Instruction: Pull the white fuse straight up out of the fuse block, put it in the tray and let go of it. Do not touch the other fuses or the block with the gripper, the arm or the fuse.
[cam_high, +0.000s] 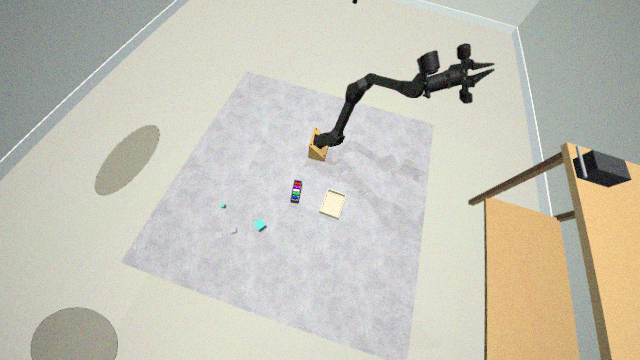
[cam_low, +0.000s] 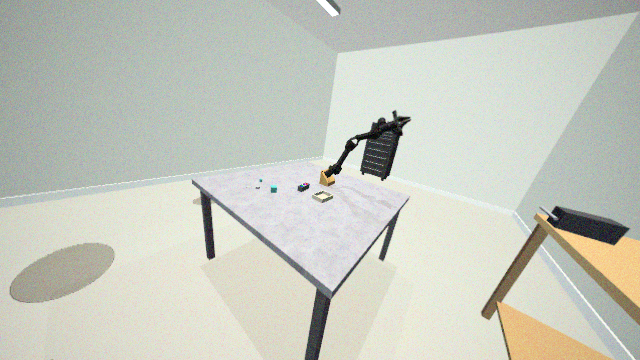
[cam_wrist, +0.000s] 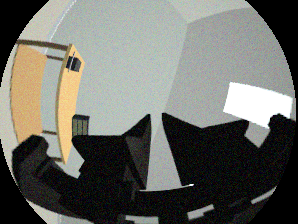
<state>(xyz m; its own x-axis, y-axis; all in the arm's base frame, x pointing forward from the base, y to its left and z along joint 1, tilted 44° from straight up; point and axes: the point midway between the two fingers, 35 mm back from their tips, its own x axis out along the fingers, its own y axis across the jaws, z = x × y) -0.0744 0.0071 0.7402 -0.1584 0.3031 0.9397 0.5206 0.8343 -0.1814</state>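
Right now the white fuse is 62 cm below my gripper tip, 61 cm to the right of it and 31 cm ahead of it. Also, from my gripper tip: cream tray (64 cm below, 41 cm to the right, 34 cm ahead); then teal cube (74 cm to the right, 62 cm below, 51 cm ahead); then small teal piece (94 cm to the right, 63 cm below, 45 cm ahead).
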